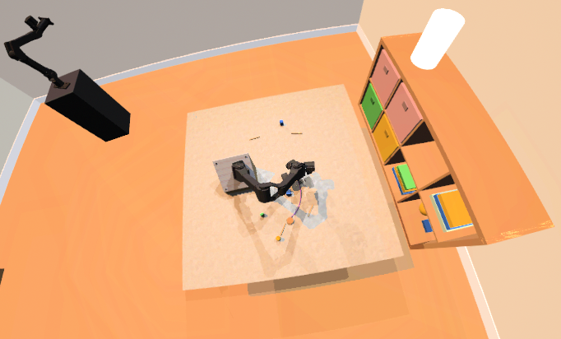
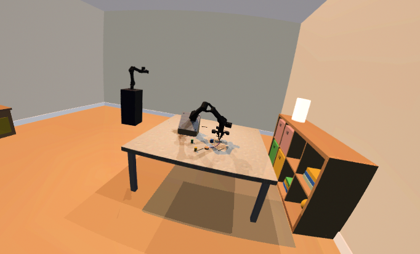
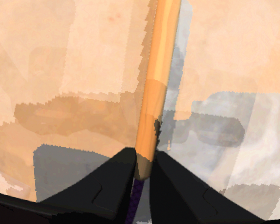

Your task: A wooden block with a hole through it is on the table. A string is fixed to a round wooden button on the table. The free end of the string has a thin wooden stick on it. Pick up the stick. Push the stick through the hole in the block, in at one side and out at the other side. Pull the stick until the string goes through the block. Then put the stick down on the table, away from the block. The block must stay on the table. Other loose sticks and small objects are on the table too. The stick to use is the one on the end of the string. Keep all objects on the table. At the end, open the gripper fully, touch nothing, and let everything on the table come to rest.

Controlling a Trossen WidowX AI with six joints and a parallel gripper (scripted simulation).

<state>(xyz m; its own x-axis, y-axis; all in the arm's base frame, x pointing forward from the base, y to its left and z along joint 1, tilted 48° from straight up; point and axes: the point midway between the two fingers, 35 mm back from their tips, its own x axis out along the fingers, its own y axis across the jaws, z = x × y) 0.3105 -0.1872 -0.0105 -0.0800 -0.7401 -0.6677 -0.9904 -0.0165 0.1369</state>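
Right now the blue block is 80 mm to the right of my gripper tip and 80 mm behind it. From my gripper tip the other things lie so: thin wooden stick: 20 mm to the left; then green piece: 270 mm behind, 170 mm to the right, 10 mm above; then round wooden button: 250 mm to the right, 120 mm behind.
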